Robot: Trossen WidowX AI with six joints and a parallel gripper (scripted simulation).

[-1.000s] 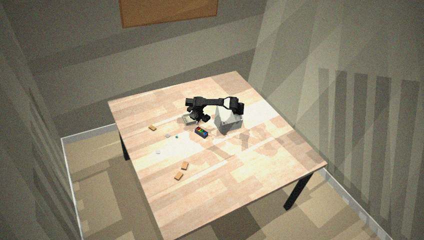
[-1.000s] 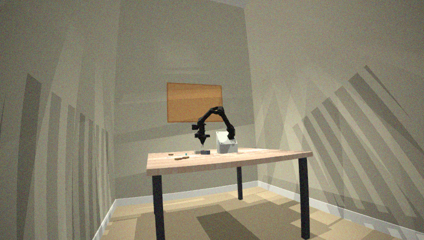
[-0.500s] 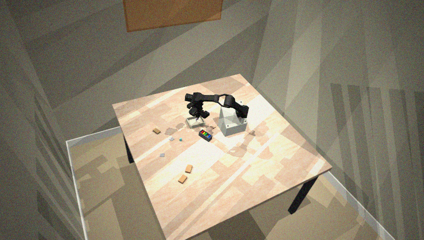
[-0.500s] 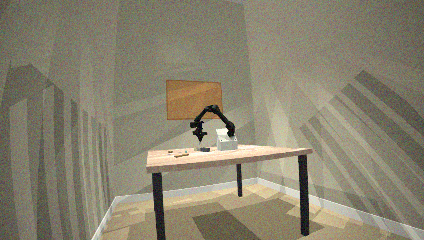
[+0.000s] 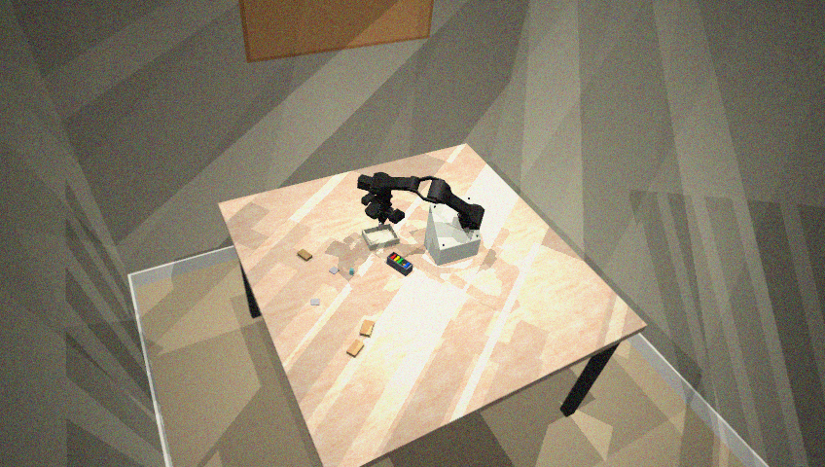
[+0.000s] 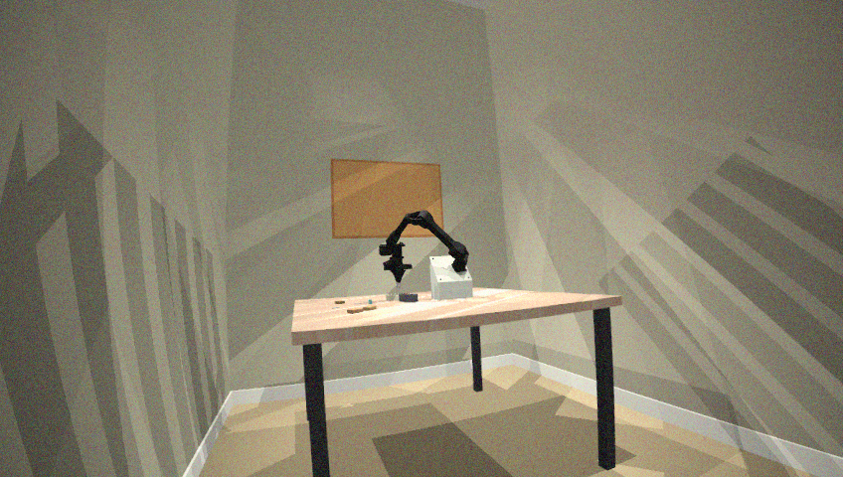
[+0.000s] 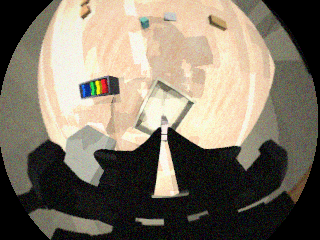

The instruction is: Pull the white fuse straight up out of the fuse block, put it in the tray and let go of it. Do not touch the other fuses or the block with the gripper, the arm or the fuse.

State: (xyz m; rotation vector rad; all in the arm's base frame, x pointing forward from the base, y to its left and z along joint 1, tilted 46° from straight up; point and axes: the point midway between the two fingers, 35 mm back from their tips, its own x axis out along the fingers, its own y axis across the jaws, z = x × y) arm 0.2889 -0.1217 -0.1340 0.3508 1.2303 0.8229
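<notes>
Now: the white tray 90 mm below my gripper tip.
</notes>
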